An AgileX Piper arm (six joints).
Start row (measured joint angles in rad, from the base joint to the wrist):
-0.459 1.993 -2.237 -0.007 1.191 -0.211
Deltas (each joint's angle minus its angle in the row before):
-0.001 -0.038 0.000 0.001 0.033 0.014
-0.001 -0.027 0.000 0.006 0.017 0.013
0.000 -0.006 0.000 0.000 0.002 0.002
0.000 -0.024 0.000 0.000 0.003 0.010
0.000 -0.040 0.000 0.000 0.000 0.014
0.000 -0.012 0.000 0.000 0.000 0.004
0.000 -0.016 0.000 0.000 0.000 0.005
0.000 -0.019 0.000 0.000 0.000 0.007
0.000 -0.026 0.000 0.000 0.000 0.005
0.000 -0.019 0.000 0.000 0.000 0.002
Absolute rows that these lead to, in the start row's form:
-0.460 1.955 -2.237 -0.006 1.224 -0.197
-0.461 1.928 -2.237 0.000 1.241 -0.184
-0.461 1.922 -2.237 0.000 1.243 -0.182
-0.461 1.898 -2.237 0.000 1.246 -0.172
-0.461 1.858 -2.237 0.000 1.246 -0.158
-0.461 1.846 -2.237 0.000 1.246 -0.154
-0.461 1.830 -2.237 0.000 1.246 -0.149
-0.461 1.811 -2.237 0.000 1.246 -0.142
-0.461 1.785 -2.237 0.000 1.246 -0.137
-0.461 1.766 -2.237 0.000 1.246 -0.135

